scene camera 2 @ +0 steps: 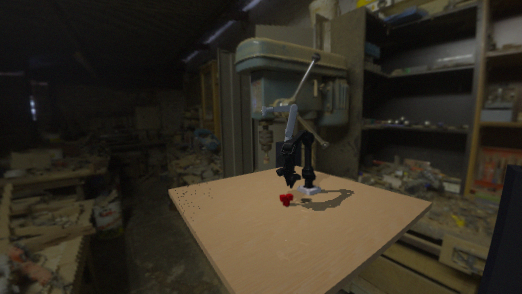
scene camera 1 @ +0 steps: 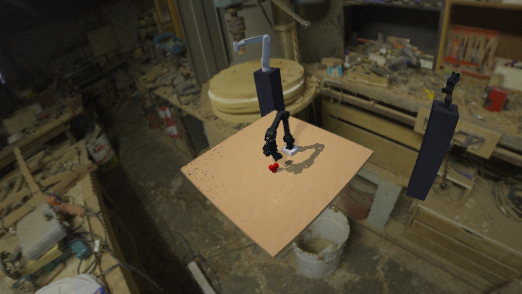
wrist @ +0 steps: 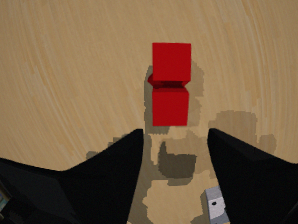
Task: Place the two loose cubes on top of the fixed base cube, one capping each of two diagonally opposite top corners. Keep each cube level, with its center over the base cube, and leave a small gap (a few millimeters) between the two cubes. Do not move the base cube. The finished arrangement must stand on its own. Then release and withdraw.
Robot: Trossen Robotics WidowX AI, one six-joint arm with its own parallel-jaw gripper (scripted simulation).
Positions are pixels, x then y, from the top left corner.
Scene:
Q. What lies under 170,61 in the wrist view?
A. A red cube.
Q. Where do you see a red cube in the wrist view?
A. At 170,102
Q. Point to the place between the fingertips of the gripper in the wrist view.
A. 176,135

